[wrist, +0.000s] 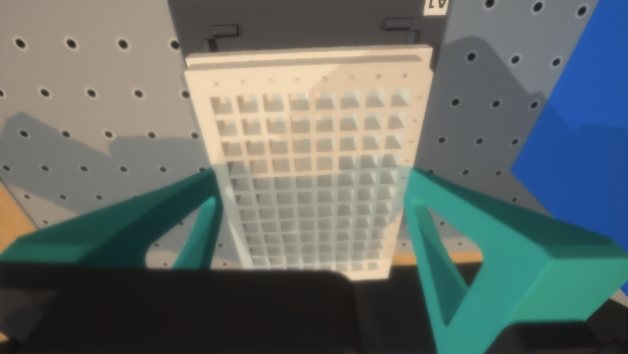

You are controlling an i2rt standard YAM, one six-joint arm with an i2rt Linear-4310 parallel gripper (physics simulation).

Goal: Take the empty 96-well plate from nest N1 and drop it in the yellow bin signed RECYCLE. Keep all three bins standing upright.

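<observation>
The 96-well plate (320,80) is cream-white, its square wells look empty, and its row letters face the camera. My gripper (314,177) is shut on the plate, with one teal fingertip against each long side. The plate is raised a little above the dark nest (310,27), whose far end and corner clips show beyond the plate's far edge. The plate hides the rest of the nest. The yellow RECYCLE bin does not show in this view.
A grey perforated deck (95,67) lies on both sides of the nest. A label (436,6) reading A1 is at the nest's far right corner. A large blue object (585,105) stands at the right. Wood-coloured surface (11,217) shows past the deck's left edge.
</observation>
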